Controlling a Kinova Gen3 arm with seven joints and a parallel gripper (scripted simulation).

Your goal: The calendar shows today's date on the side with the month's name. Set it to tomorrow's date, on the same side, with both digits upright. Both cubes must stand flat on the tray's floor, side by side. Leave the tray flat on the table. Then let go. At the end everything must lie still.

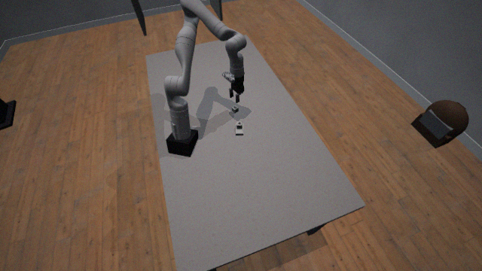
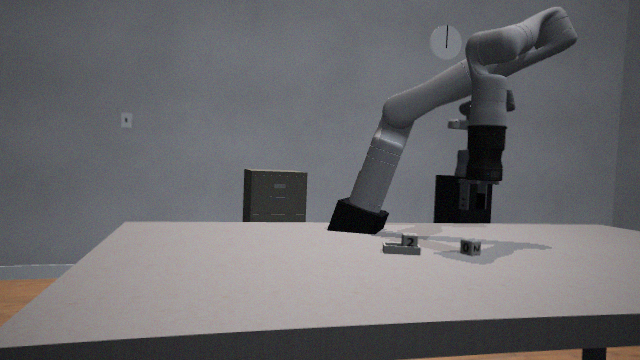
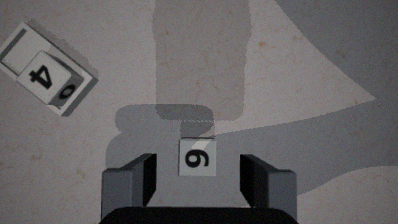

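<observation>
My gripper is now 100 mm above the digit cube. From my hand the other things lie so: calendar tray 150 mm to the right, 110 mm below, 50 mm behind.
</observation>
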